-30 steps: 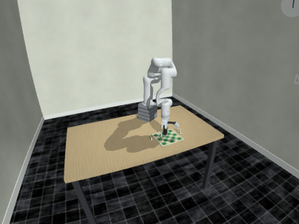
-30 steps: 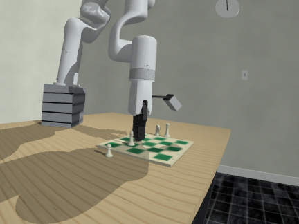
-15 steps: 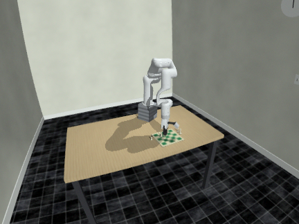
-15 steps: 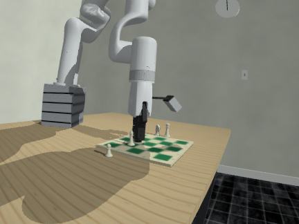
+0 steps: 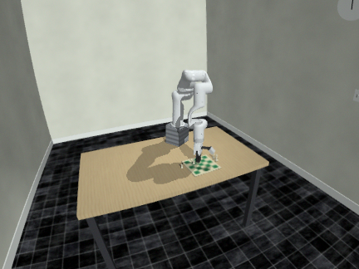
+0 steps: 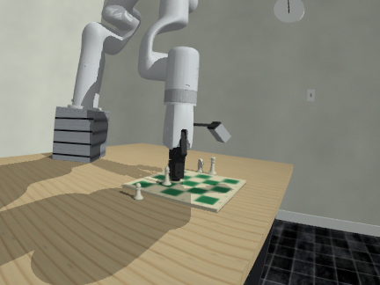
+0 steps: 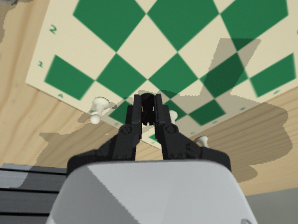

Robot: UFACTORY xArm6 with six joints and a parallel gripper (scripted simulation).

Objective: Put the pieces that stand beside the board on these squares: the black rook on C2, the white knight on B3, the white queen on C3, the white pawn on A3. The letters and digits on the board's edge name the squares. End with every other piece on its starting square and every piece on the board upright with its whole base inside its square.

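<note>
The black rook lies 10 mm below my hand. The rest, counted from my hand: chessboard 40 mm ahead, 30 mm below; white knight 40 mm to the right, 10 mm below.
</note>
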